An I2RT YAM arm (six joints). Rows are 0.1 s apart.
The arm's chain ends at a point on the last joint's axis. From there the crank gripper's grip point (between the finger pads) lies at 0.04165 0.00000 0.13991 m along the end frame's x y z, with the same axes.
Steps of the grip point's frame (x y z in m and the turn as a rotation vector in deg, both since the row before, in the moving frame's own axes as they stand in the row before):
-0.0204 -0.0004 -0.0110 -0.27 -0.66 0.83
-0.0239 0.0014 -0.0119 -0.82 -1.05 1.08
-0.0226 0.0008 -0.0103 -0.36 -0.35 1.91
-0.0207 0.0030 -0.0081 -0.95 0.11 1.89
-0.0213 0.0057 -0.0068 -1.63 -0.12 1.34
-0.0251 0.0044 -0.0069 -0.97 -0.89 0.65
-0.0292 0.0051 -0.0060 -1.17 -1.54 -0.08
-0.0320 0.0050 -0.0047 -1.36 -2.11 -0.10
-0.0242 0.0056 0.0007 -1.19 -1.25 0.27
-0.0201 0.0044 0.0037 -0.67 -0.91 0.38
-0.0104 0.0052 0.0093 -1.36 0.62 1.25
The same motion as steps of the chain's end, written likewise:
-0.0188 -0.0017 -0.0115 -0.27 -0.66 0.83
-0.0213 -0.0014 -0.0126 -0.82 -1.05 1.08
-0.0217 -0.0015 -0.0105 -0.36 -0.35 1.91
-0.0209 -0.0007 -0.0080 -0.95 0.11 1.89
-0.0209 0.0007 -0.0068 -1.63 -0.12 1.34
-0.0229 0.0016 -0.0075 -0.97 -0.89 0.65
-0.0254 0.0023 -0.0070 -1.17 -1.54 -0.08
-0.0268 0.0017 -0.0061 -1.36 -2.11 -0.10
-0.0211 0.0025 -0.0001 -1.19 -1.25 0.27
-0.0179 0.0025 0.0031 -0.67 -0.91 0.38
-0.0119 0.0010 0.0098 -1.36 0.62 1.25

